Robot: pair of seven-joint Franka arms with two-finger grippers.
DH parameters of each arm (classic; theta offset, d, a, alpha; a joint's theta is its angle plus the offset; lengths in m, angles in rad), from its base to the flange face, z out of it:
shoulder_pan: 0 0.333 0 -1.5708
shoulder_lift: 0 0 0 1.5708
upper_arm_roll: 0 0.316 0.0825 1.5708
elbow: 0 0 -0.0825 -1.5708
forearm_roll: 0 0.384 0 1.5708
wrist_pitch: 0 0 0.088 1.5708
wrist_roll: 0 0.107 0 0
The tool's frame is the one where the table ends.
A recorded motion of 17 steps. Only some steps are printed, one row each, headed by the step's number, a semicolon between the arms.
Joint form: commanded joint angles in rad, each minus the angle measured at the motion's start. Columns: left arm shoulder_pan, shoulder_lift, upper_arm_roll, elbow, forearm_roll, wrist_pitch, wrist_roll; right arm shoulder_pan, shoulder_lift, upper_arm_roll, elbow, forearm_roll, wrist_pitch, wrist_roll.
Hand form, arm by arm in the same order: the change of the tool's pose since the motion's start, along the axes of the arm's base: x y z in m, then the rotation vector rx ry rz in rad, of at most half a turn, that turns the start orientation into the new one. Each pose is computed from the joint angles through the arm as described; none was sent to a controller.
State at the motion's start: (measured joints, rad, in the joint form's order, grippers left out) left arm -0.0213 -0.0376 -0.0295 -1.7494 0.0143 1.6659 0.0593; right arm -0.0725 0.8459 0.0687 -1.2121 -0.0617 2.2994 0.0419
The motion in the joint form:
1: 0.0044 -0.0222 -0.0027 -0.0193 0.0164 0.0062 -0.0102; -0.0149 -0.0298 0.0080 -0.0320 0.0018 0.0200 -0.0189
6: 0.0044 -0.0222 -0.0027 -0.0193 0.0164 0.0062 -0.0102; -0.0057 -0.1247 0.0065 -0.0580 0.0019 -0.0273 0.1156
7: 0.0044 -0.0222 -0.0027 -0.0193 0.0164 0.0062 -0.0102; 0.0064 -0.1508 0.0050 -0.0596 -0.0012 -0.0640 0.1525
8: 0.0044 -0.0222 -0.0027 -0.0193 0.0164 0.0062 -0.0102; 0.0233 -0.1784 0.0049 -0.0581 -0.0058 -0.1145 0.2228
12: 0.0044 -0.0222 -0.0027 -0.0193 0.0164 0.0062 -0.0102; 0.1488 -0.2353 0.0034 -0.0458 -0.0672 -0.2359 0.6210
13: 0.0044 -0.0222 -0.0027 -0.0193 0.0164 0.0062 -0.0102; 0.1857 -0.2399 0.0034 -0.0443 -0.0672 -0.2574 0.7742
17: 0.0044 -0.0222 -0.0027 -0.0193 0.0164 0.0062 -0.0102; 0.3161 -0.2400 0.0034 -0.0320 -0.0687 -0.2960 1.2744
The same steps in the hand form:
1: -0.0060 0.0026 0.0034 0.0170 -0.0102 0.0095; -0.0035 -0.0062 0.0100 0.0013 -0.0182 0.0097
6: -0.0060 0.0026 0.0034 0.0170 -0.0102 0.0095; -0.0112 0.0008 0.0650 0.0283 -0.0398 -0.1107
7: -0.0060 0.0026 0.0034 0.0170 -0.0102 0.0095; -0.0150 0.0092 0.0800 0.0312 -0.0278 -0.1345
8: -0.0060 0.0026 0.0034 0.0170 -0.0102 0.0095; -0.0201 0.0218 0.0961 0.0401 -0.0071 -0.1851
12: -0.0060 0.0026 0.0034 0.0170 -0.0102 0.0095; -0.0383 0.1106 0.1319 0.0564 0.0253 -0.4361
13: -0.0060 0.0026 0.0034 0.0170 -0.0102 0.0095; -0.0442 0.1373 0.1338 0.0829 0.0362 -0.5509
17: -0.0060 0.0026 0.0034 0.0170 -0.0102 0.0095; -0.0674 0.2306 0.1360 0.1694 0.0510 -0.9141

